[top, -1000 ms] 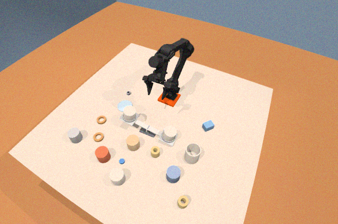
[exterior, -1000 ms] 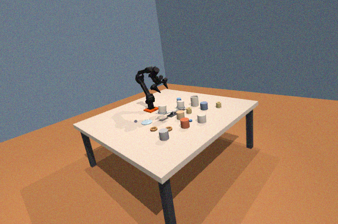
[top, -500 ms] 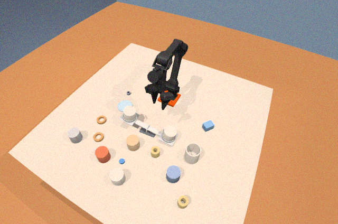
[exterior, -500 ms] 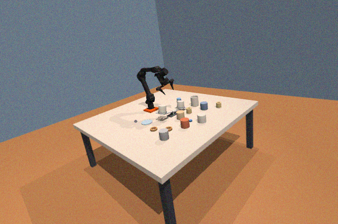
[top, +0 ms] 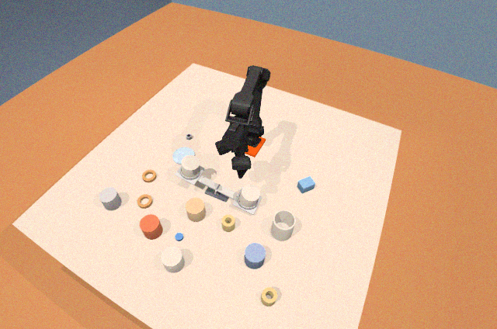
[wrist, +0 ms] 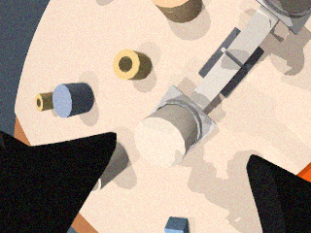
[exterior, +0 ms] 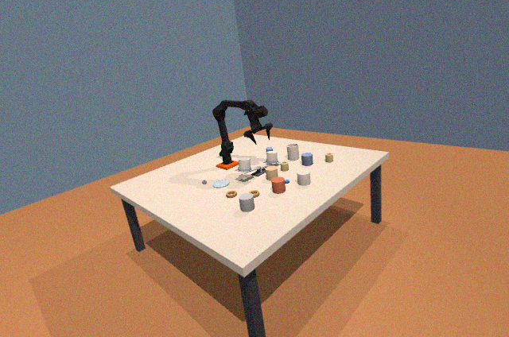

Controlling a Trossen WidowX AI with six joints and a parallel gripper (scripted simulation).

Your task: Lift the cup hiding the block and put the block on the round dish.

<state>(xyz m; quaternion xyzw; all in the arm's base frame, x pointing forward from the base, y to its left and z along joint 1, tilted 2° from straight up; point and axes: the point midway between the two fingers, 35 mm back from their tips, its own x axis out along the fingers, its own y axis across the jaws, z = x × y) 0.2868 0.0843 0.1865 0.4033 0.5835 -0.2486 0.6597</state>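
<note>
My gripper tip is 1 cm short of the pale grey cup, 7 cm to the right of it and 11 cm above it. Round my gripper tip: balance: 3 cm ahead, 8 cm to the right, 14 cm below; then tan cup: 14 cm ahead, 9 cm to the right, 14 cm below; then grey block: 1 cm ahead, 5 cm to the left, 13 cm below.
</note>
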